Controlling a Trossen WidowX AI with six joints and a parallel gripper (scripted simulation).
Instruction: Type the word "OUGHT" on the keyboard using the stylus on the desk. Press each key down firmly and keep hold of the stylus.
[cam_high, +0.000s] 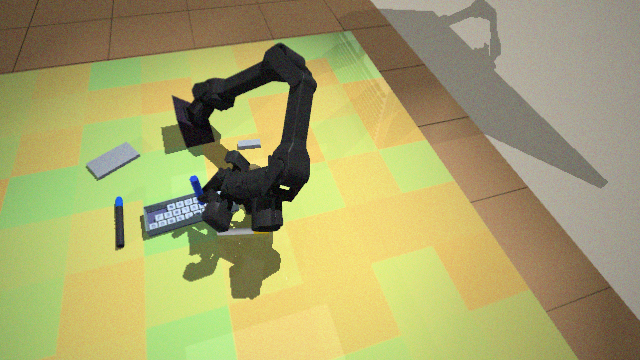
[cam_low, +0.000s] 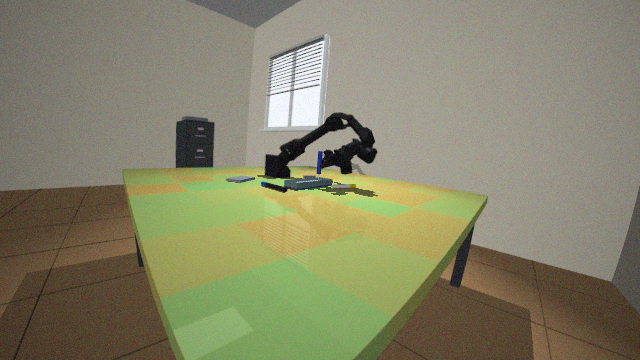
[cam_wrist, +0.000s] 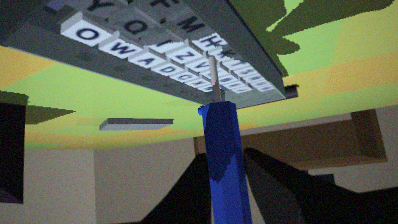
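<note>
My gripper tip is 9 cm short of the yellow-capped marker, 8 cm to the right of it and 7 cm above it. The rest, counted from my gripper tip: small grey block (19 cm behind, 16 cm to the left, 7 cm below); then grey stylus tip (5 cm below); then stylus (1 cm below).
</note>
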